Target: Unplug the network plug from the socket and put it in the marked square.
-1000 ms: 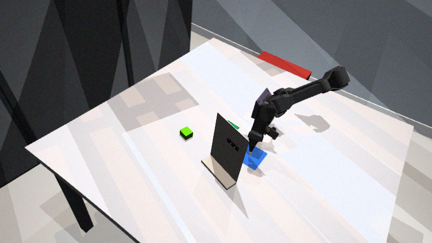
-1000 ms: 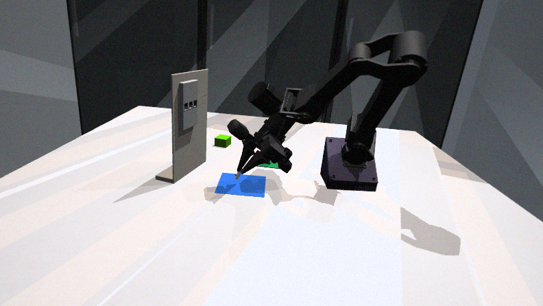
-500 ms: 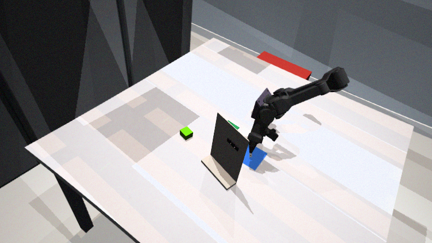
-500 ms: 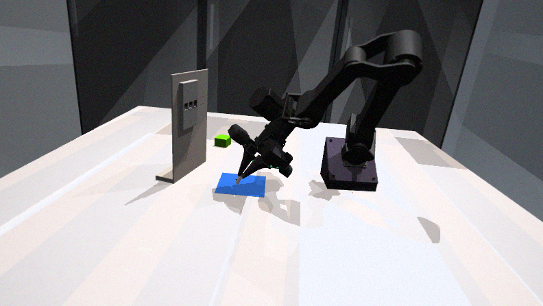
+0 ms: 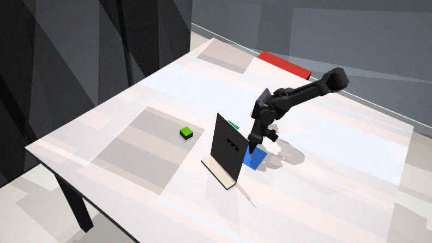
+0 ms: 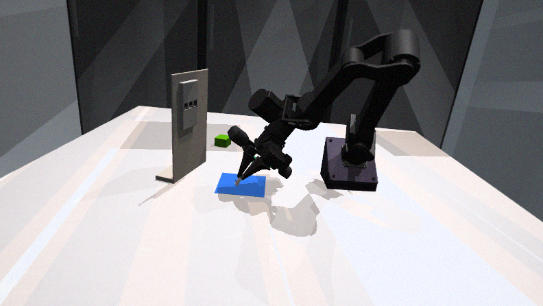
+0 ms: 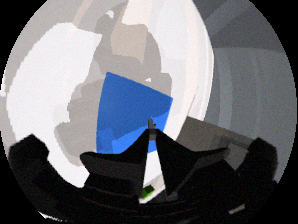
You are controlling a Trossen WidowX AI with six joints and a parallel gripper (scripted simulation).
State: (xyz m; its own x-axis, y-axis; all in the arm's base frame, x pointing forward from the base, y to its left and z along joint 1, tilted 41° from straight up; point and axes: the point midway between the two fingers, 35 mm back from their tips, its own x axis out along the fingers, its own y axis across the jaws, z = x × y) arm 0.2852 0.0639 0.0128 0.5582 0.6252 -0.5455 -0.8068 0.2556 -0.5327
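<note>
Right now my gripper tip is 20 mm above the blue square and 10 mm past it. Round my gripper tip: green flat patch (160 mm to the right, 80 mm behind, 20 mm below); then upright panel (140 mm ahead, 100 mm above, 50 mm to the right); then white network plug (right at my gripper tip).
</note>
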